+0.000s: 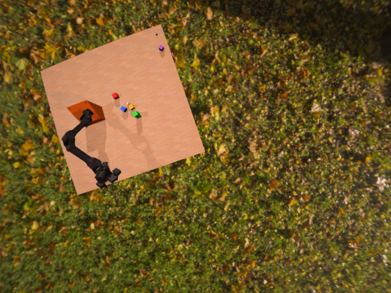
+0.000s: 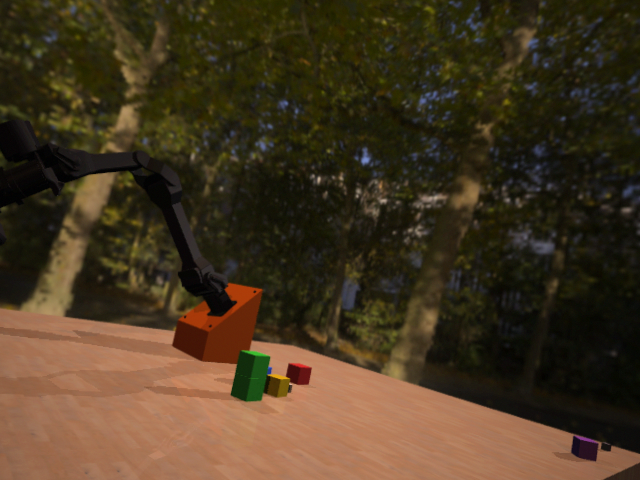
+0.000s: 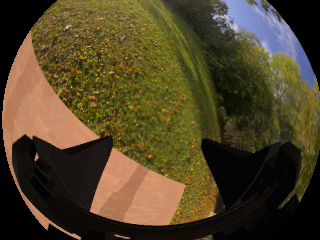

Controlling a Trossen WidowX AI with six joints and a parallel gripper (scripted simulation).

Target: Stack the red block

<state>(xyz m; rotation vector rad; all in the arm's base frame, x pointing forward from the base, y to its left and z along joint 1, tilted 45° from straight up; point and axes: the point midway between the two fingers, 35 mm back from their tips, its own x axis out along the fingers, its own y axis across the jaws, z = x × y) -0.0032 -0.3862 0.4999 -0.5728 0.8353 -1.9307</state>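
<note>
Right now the red block is 27 cm ahead of my gripper tip, 73 cm to the left of it and 18 cm below it. From my gripper tip the other things lie so: small white piece: 34 cm ahead, 62 cm to the left, 19 cm below; yellow block: 36 cm ahead, 57 cm to the left, 18 cm below; blue block: 29 cm ahead, 58 cm to the left, 18 cm below.
</note>
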